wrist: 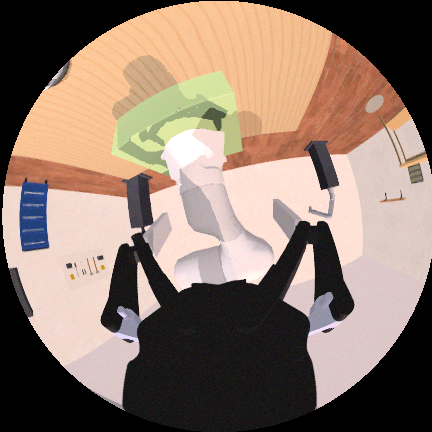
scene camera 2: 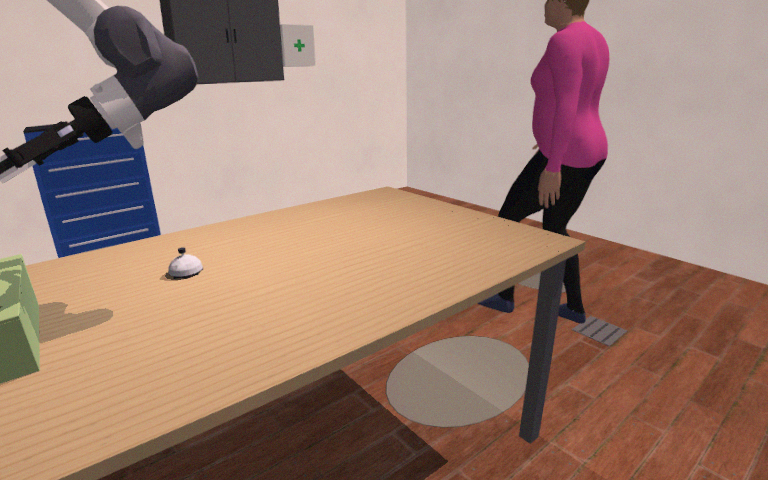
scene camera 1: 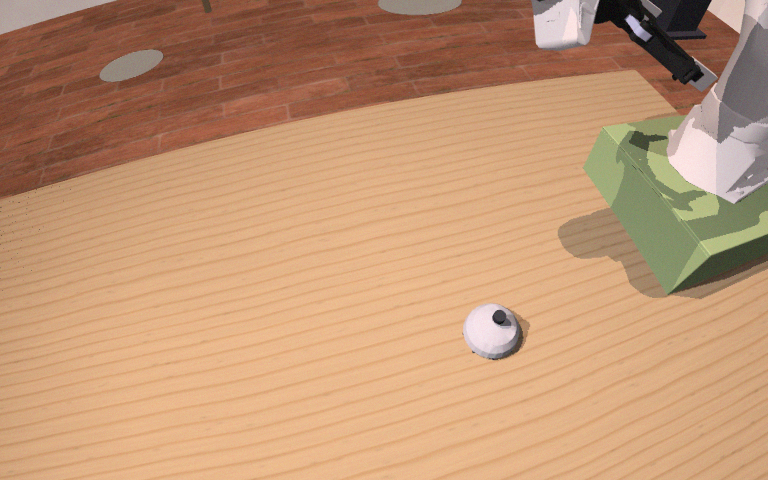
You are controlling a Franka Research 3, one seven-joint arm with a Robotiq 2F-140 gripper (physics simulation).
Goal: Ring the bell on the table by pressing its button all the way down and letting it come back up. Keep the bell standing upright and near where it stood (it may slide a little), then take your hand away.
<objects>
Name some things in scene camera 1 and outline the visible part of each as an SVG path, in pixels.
My gripper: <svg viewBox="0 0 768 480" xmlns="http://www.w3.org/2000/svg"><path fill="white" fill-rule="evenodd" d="M599 0L594 24L611 21L618 28L622 28L629 34L631 41L644 48L673 74L672 79L674 81L679 79L684 85L689 83L702 92L718 79L693 56L690 57L656 24L656 18L662 11L649 0Z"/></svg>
A bell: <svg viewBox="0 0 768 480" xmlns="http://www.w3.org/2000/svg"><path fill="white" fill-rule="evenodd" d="M487 303L476 307L469 313L463 325L462 335L464 335L467 345L472 349L472 353L477 353L480 356L494 360L509 354L514 349L519 337L519 324L514 314L506 307Z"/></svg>
</objects>
